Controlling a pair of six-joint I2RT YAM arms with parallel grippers.
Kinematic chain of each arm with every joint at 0, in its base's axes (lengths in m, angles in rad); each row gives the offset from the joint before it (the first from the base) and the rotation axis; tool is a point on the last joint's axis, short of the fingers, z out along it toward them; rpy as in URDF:
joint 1: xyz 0 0 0.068 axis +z
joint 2: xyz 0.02 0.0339 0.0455 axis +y
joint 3: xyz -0.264 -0.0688 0 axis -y
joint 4: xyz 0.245 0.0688 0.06 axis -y
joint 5: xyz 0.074 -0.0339 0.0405 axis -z
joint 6: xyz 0.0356 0 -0.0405 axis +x
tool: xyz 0 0 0 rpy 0 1.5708 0
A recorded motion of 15 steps. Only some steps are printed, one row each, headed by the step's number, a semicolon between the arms.
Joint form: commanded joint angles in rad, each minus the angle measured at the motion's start. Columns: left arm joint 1, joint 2, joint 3, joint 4, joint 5, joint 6; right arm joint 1, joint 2, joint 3, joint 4, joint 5, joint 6.
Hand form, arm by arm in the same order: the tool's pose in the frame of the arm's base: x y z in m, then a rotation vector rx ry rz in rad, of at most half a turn. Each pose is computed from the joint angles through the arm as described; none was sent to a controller.
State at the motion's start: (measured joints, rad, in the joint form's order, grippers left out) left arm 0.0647 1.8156 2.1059 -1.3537 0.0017 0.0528; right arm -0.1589 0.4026 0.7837 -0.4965 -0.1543 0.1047
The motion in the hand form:
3: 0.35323 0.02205 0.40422 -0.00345 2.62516 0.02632; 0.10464 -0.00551 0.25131 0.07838 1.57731 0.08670
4: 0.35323 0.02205 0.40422 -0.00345 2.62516 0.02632; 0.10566 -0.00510 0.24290 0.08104 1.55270 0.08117
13: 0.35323 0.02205 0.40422 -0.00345 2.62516 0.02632; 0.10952 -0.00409 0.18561 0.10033 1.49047 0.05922
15: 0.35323 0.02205 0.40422 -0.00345 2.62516 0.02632; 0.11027 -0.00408 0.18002 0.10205 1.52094 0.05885
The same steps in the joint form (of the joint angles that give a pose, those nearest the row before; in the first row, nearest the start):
3: -0.0012 -0.0019 0.0080 -0.0007 0.0103 0.0050; 0.0763 -0.2232 -0.4730 0.3574 0.0660 -0.0004
4: -0.0012 -0.0019 0.0080 -0.0007 0.0103 0.0050; 0.0866 -0.2456 -0.5177 0.4040 0.0828 0.0000
13: -0.0012 -0.0019 0.0080 -0.0007 0.0103 0.0050; 0.1183 -0.3990 -0.7691 0.5627 0.1442 0.0000
15: -0.0012 -0.0019 0.0080 -0.0007 0.0103 0.0050; 0.1187 -0.3994 -0.7782 0.5410 0.1442 -0.0004

